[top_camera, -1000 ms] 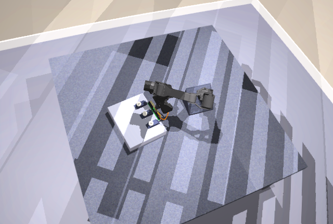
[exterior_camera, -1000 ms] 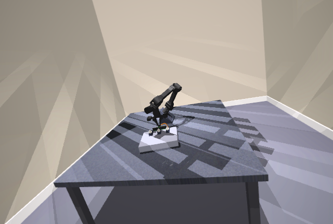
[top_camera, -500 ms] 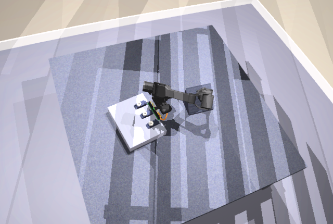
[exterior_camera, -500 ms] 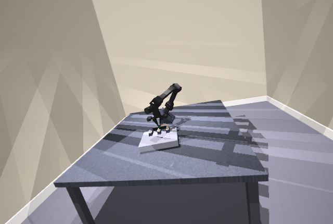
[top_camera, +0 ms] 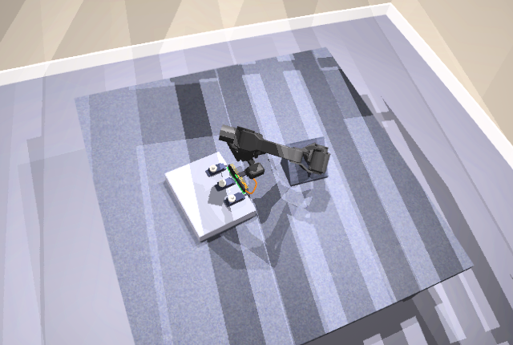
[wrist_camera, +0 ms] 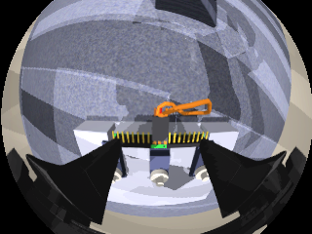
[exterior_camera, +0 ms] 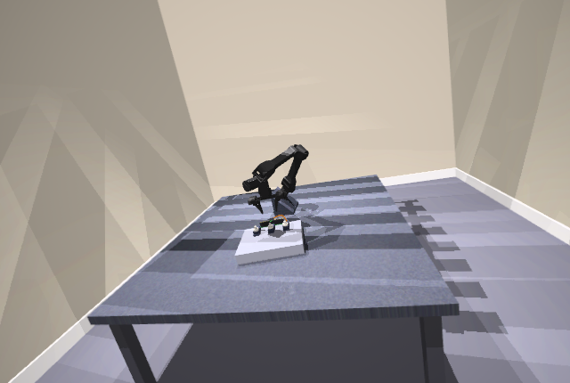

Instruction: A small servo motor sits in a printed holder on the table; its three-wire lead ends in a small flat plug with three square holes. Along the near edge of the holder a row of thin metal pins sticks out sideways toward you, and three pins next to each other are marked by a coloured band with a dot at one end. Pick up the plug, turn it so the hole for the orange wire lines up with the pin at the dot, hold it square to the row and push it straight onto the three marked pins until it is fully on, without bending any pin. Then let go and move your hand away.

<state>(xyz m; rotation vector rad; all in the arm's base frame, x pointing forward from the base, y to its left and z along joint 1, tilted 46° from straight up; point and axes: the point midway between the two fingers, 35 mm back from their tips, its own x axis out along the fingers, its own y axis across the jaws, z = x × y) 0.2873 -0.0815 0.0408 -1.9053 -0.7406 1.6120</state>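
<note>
Right now my gripper tip is 30 mm short of the green band and 30 mm above it. Also, from my gripper tip: printed holder (180 mm ahead, 20 mm to the left, 80 mm below); servo (80 mm ahead, 10 mm to the left, 60 mm below).
</note>
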